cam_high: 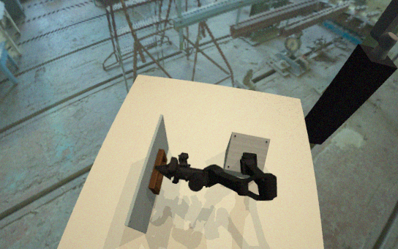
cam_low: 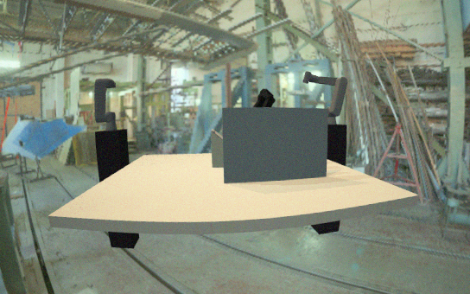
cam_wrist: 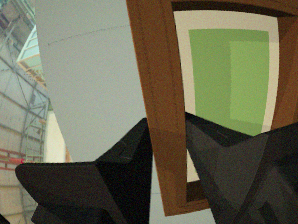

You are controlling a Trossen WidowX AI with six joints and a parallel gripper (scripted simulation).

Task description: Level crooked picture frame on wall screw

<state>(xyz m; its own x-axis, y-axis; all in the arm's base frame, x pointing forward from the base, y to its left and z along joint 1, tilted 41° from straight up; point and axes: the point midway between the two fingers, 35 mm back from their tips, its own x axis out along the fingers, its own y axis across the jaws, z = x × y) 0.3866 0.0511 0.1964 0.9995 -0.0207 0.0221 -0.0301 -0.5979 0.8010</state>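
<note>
My gripper tip is 50 mm above the brown wooden picture frame. Also, from my gripper tip: grey wall panel 70 mm below, 20 mm to the left, 10 mm ahead.
</note>
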